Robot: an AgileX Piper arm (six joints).
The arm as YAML. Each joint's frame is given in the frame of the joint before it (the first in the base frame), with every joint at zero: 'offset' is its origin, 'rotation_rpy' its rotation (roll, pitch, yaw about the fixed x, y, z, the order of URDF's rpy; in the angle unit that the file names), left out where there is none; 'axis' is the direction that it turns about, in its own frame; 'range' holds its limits. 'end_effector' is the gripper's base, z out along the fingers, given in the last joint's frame.
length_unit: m
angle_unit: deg
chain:
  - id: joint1
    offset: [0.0, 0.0, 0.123]
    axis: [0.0, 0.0, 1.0]
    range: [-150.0, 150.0]
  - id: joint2
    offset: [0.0, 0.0, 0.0]
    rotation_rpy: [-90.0, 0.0, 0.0]
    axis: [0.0, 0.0, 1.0]
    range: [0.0, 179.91]
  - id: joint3
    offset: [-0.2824, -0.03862, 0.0]
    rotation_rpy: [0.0, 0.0, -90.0]
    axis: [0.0, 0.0, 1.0]
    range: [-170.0, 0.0]
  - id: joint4
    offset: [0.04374, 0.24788, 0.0]
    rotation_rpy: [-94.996, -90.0, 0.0]
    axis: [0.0, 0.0, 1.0]
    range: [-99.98, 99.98]
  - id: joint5
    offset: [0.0, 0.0, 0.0]
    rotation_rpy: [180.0, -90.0, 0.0]
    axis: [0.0, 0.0, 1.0]
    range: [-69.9, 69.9]
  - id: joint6
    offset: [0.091, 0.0, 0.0]
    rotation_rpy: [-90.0, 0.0, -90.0]
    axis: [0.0, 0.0, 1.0]
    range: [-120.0, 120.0]
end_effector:
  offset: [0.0, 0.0, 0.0]
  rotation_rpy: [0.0, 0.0, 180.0]
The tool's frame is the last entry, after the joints.
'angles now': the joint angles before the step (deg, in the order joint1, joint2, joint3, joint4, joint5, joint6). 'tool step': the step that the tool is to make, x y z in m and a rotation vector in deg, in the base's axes. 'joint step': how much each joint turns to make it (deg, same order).
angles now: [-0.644 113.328 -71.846 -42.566 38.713 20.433]
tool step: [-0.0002 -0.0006 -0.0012 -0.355 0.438 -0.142]
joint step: [-0.007 0.208 -0.031 -0.287 0.407 0.101]
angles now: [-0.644 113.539 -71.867 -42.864 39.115 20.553]
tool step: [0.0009 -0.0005 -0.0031 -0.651 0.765 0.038]
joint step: [0.057 0.655 -0.271 -0.570 0.554 0.070]
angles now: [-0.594 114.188 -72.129 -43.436 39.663 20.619]
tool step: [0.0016 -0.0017 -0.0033 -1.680 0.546 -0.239]
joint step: [0.103 0.877 -0.367 -2.210 0.922 1.409]
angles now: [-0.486 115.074 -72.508 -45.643 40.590 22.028]
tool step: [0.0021 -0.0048 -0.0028 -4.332 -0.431 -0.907]
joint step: [0.188 1.090 -0.145 -6.562 1.739 5.104]
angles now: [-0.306 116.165 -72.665 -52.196 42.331 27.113]
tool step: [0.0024 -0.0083 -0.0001 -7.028 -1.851 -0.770]
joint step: [0.062 1.007 0.293 -10.609 2.576 7.847]
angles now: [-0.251 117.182 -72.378 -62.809 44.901 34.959]
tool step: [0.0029 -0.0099 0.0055 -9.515 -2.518 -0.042]
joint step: [-0.035 0.790 0.316 -12.476 4.447 7.673]
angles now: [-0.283 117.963 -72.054 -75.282 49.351 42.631]
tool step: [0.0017 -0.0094 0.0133 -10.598 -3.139 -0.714]
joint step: [-0.110 0.235 0.074 -11.130 6.755 5.828]
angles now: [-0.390 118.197 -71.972 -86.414 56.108 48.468]
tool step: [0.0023 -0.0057 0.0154 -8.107 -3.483 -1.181]
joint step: [-0.101 0.076 -0.760 -7.120 6.103 3.335]
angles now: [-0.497 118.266 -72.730 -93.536 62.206 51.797]
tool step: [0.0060 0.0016 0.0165 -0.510 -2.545 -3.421]
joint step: [0.577 0.062 -4.021 2.854 3.384 -1.711]
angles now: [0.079 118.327 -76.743 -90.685 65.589 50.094]
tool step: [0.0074 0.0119 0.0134 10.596 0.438 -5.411]
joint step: [1.296 0.050 -7.484 15.979 0.856 -8.370]
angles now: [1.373 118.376 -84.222 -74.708 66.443 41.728]
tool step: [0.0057 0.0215 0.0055 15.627 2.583 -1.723]
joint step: [1.240 0.043 -6.577 19.633 -0.187 -10.351]
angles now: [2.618 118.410 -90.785 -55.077 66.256 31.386]
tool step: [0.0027 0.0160 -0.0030 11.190 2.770 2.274]
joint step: [0.344 0.132 -2.551 13.203 -1.369 -8.119]
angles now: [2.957 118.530 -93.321 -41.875 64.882 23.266]
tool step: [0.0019 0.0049 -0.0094 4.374 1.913 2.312]
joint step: [-0.210 0.743 -0.104 5.102 -1.674 -4.122]
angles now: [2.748 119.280 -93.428 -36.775 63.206 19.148]
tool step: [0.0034 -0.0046 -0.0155 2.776 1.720 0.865]
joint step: [-1.205 1.761 -0.005 3.104 -1.830 -2.652]
